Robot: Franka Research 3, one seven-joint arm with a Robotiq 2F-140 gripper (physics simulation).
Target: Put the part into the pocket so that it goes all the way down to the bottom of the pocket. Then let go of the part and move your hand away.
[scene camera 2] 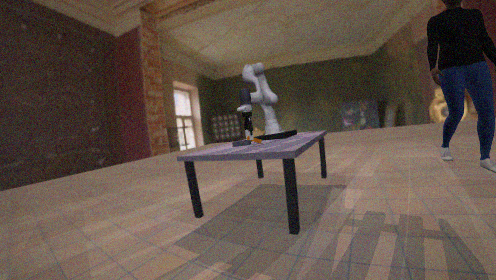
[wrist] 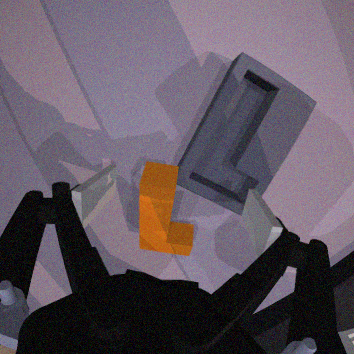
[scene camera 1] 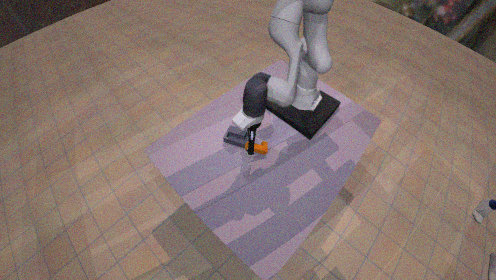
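Note:
The orange L-shaped part (scene camera 1: 260, 148) (scene camera 2: 257, 141) (wrist: 156, 220) lies on the table, outside the pocket, right beside the block's near corner in the wrist view. The grey block (scene camera 1: 234, 138) (scene camera 2: 242, 143) (wrist: 287, 117) has an L-shaped pocket, which shows empty; the block is turned relative to the part. My gripper (scene camera 1: 251, 152) (scene camera 2: 249, 140) (wrist: 179, 191) is open, with its fingers low over the table on either side of the part, pads apart from it. In the wrist view the right finger pad overlaps the block's near end.
The table (scene camera 1: 300, 183) (scene camera 2: 240, 154) has a purplish patterned top. The arm's black base plate (scene camera 1: 311, 125) (scene camera 2: 284, 135) lies behind the part and the block. A person (scene camera 2: 462, 45) stands on the floor to the right, away from the table.

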